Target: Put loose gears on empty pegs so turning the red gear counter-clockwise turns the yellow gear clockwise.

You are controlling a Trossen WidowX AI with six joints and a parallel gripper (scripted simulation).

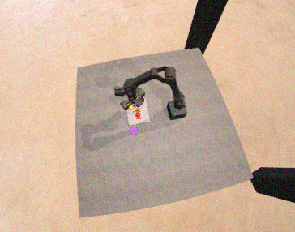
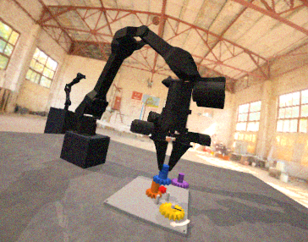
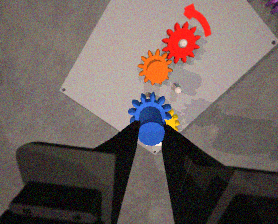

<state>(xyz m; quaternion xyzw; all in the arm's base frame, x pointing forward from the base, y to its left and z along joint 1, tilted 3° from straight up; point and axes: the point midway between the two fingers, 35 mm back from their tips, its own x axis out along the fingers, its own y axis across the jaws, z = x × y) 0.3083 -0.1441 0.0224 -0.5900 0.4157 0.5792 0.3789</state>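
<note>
Right now my gripper tip is 6 cm above the orange gear, 4 cm to the right of it and 1 cm past it. Also, from my gripper tip: red gear 7 cm to the left, 7 cm below; then yellow gear 7 cm below, 3 cm to the right, 3 cm ahead; then blue gear 1 cm below.
</note>
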